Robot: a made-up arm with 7 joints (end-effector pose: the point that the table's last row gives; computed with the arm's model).
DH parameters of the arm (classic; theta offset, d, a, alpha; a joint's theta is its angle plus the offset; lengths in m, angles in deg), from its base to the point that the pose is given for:
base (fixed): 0 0.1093 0 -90
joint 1: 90 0.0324 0.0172 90
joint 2: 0 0.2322 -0.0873 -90
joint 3: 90 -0.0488 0.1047 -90
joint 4: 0 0.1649 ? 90
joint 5: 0 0.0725 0.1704 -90
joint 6: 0 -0.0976 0.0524 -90
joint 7: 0 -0.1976 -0.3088 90
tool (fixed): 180 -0.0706 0 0
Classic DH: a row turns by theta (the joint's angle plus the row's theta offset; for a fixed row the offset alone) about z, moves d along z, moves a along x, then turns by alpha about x.
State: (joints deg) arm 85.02 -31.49 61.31 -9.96 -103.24 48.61 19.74
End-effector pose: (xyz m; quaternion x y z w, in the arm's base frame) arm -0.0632 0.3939 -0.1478 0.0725 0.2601 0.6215 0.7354
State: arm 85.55 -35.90 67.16 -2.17 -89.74 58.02 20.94
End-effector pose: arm -0.0598 0.4260 -0.0483 0.1782 0.4112 0.5956 0.6667
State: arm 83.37 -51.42 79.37 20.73 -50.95 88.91 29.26
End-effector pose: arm 0.2190 0.5664 0.1164 0.5119 0.6390 0.3592 0.4479
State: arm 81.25 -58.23 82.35 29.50 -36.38 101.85 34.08
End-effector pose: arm 0.3724 0.6001 0.0809 0.6243 0.6440 0.2145 0.3867
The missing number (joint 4, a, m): 0.0851
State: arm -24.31 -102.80 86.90 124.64 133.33 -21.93 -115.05
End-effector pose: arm 0.6894 0.5443 0.6576 0.3117 -0.3763 0.1661 0.8565
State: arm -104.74 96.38 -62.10 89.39 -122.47 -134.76 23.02
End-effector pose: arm -0.0469 -0.1884 0.4009 -0.5700 -0.1307 -0.7747 0.2404
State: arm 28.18 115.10 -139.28 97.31 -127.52 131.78 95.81
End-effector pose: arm 0.2443 -0.1301 -0.2632 0.6074 -0.0589 -0.7910 0.0436
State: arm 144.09 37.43 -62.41 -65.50 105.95 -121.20 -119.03
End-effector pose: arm 0.1115 0.3488 -0.1628 0.0039 0.3017 0.4810 0.8231
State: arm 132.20 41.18 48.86 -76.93 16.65 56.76 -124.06
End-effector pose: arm 0.4196 0.2482 -0.3180 -0.3464 -0.3130 0.0640 0.8820
